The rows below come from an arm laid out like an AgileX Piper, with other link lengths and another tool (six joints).
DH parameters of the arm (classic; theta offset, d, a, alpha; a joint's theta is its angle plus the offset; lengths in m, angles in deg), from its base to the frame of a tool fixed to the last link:
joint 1: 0 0.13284 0 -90
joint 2: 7.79 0 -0.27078 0
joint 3: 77.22 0 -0.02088 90
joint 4: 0 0.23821 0 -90
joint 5: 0 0 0 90
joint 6: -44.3 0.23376 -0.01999 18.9
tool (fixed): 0 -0.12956 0 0
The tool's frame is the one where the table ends.
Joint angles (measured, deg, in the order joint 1, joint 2, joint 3, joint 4, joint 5, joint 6), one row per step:
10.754, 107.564, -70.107, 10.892, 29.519, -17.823
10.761, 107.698, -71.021, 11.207, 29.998, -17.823
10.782, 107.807, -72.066, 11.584, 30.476, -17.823
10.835, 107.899, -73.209, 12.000, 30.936, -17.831
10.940, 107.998, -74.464, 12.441, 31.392, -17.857
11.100, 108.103, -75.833, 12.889, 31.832, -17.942
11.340, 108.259, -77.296, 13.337, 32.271, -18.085
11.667, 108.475, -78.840, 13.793, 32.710, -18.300
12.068, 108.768, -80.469, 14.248, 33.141, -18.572
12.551, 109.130, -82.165, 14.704, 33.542, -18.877
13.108, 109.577, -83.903, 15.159, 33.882, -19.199
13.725, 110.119, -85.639, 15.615, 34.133, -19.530
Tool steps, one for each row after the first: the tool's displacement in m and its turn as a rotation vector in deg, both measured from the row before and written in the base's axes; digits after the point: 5 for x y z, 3 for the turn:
0.00254, 0.00106, 0.00309, 0.368, -0.246, -0.082
0.00293, 0.00131, 0.00389, 0.452, -0.390, -0.094
0.00316, 0.00161, 0.00451, 0.508, -0.515, -0.068
0.00334, 0.00203, 0.00504, 0.546, -0.621, -0.003
0.00349, 0.00243, 0.00557, 0.552, -0.753, 0.108
0.00349, 0.00298, 0.00571, 0.537, -0.808, 0.249
0.00340, 0.00358, 0.00573, 0.519, -0.842, 0.404
0.00338, 0.00413, 0.00565, 0.497, -0.870, 0.535
0.00331, 0.00474, 0.00557, 0.491, -0.904, 0.648
0.00325, 0.00531, 0.00527, 0.486, -0.924, 0.731
0.00317, 0.00579, 0.00469, 0.480, -0.915, 0.785

